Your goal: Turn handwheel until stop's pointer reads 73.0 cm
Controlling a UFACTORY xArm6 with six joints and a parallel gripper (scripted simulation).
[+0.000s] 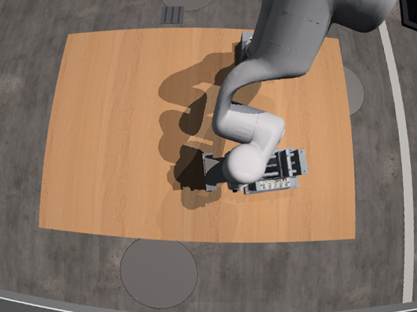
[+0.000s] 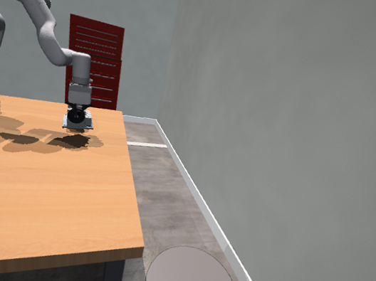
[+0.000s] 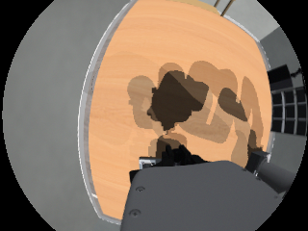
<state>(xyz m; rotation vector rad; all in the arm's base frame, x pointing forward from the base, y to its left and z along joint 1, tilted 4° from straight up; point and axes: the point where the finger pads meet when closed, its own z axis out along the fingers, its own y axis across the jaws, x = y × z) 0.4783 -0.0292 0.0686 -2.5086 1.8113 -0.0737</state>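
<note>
The black handwheel lies 10 mm behind my hand, 20 mm to the left of it and 10 mm below it. Also, from my hand: stop 60 mm behind, 170 mm to the left, 10 mm below.
</note>
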